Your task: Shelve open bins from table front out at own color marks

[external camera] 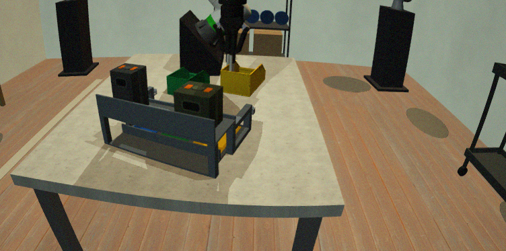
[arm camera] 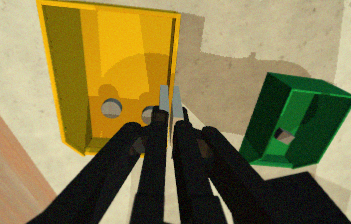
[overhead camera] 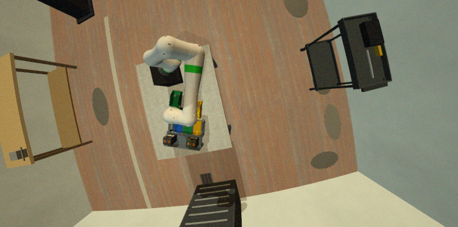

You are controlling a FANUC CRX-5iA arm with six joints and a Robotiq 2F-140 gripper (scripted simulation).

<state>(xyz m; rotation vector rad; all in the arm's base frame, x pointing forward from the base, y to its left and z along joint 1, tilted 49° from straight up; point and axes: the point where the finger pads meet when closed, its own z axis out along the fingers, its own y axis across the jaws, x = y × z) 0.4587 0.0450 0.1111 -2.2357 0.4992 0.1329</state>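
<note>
My hand is 50 mm to the right of the yellow bin, 40 mm above it and 20 mm short of it. Also, from my hand: green bin (160 mm to the right, 160 mm behind, 120 mm below).
</note>
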